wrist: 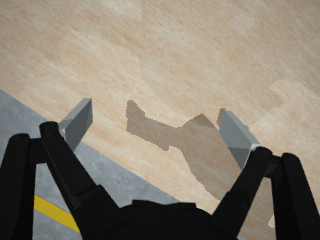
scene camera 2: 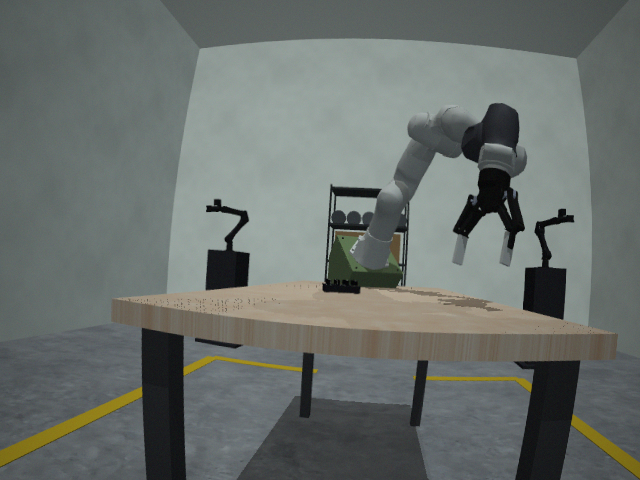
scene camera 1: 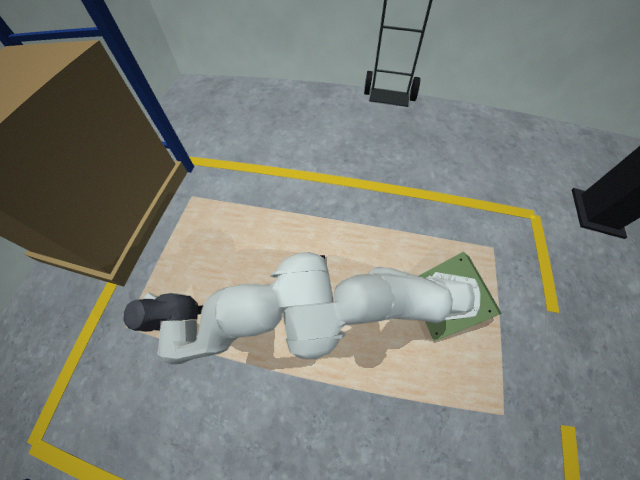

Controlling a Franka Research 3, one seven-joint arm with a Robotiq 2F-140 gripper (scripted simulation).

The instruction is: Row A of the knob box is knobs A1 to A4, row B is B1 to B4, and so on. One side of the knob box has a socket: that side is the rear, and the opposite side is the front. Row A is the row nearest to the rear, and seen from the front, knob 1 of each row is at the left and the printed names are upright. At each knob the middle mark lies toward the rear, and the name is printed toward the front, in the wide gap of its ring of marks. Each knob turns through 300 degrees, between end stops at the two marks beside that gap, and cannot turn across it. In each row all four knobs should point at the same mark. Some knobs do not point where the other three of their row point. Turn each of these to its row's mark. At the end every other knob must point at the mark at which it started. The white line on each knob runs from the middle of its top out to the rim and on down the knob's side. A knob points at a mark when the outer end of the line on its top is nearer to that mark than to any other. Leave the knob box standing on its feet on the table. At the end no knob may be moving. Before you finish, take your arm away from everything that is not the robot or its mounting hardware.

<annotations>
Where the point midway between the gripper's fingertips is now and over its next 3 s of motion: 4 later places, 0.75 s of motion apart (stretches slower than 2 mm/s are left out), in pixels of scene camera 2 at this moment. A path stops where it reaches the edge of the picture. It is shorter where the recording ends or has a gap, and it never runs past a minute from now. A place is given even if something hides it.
My gripper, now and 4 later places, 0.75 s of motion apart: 479,264; 463,267; 454,268; 444,268; 437,267
</annotations>
